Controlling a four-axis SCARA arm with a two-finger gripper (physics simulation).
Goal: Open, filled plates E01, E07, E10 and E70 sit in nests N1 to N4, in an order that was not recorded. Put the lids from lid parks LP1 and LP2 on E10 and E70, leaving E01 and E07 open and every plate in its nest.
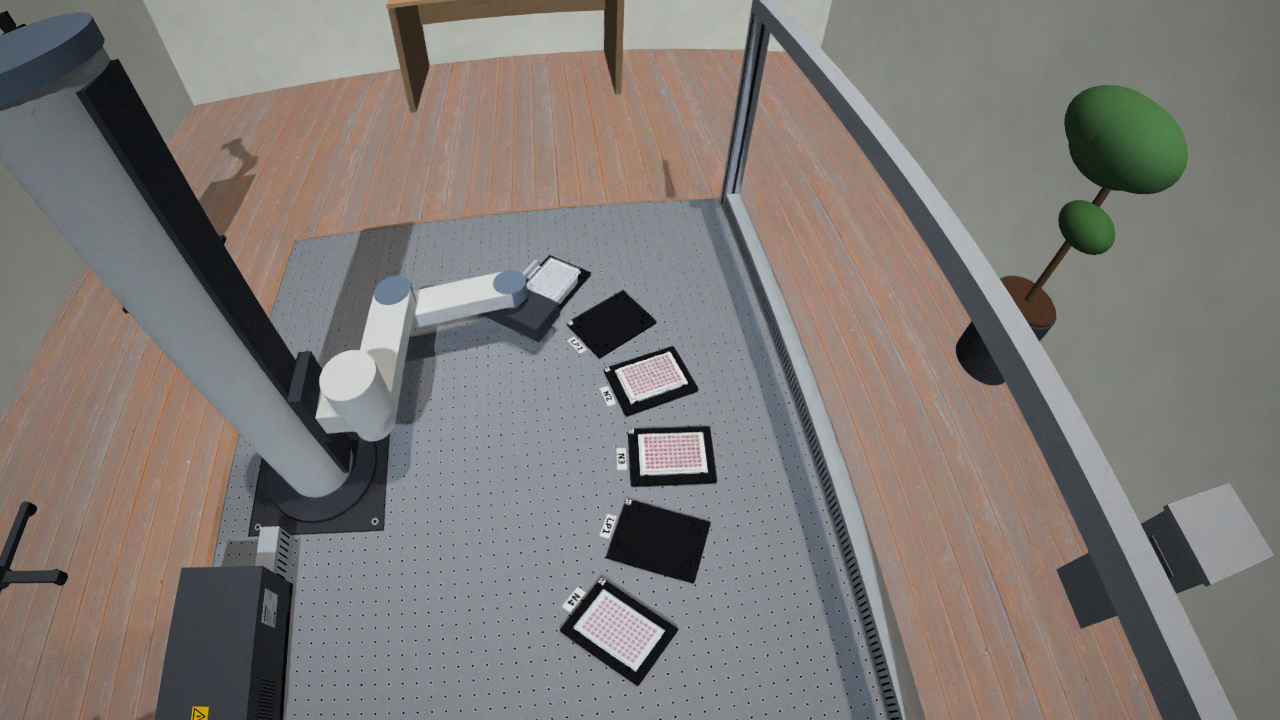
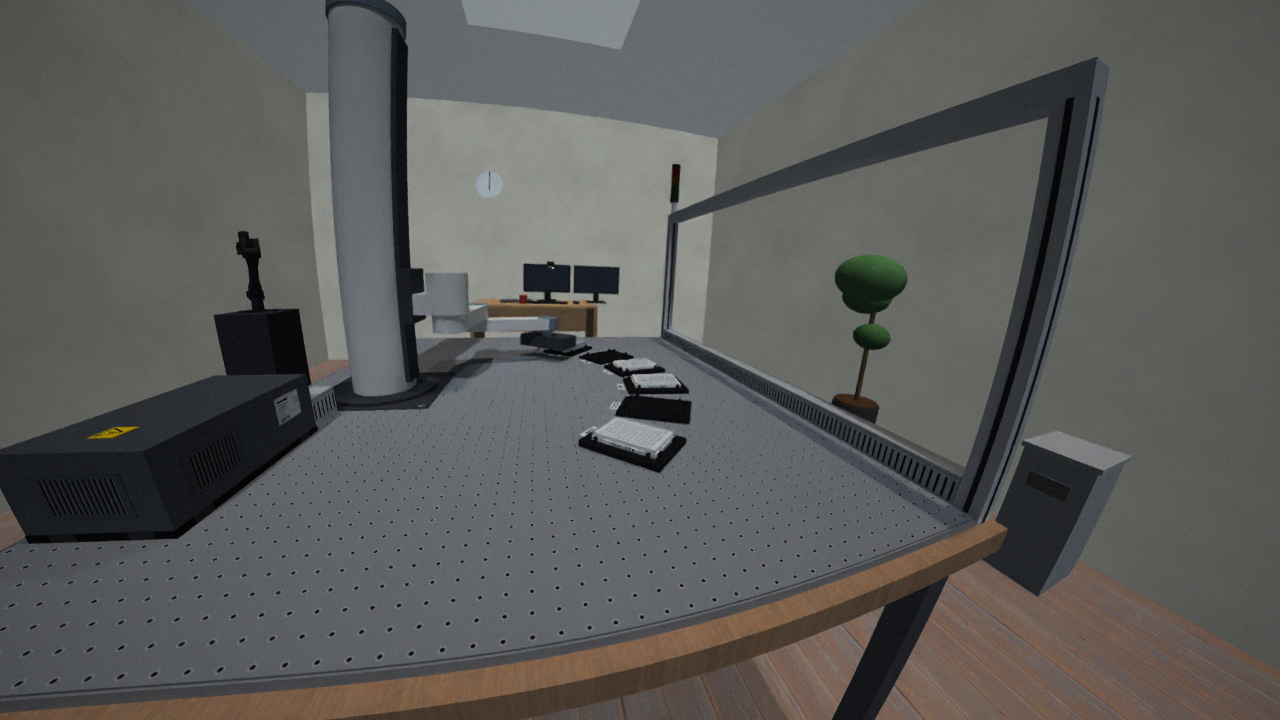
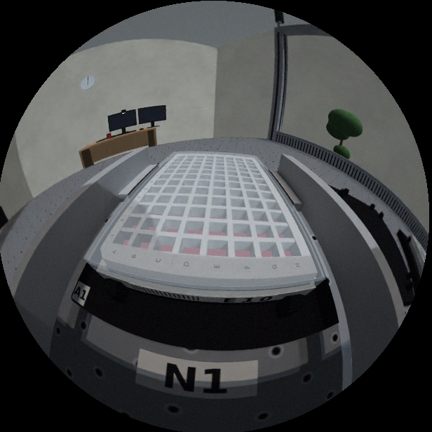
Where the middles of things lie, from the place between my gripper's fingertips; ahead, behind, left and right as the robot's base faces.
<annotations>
Now: the nest N1 [image 3: 192, 324] 3 cm below my hand, 2 cm to the right of it and 1 cm behind it. Round my hand: lid park LP2 [image 1: 616, 322]: 15 cm to the right, 11 cm ahead, 3 cm below; nest N3 [image 1: 710, 477]: 50 cm to the right, 19 cm ahead, 3 cm below; lid park LP1 [image 1: 661, 541]: 66 cm to the right, 14 cm ahead, 3 cm below.
</annotations>
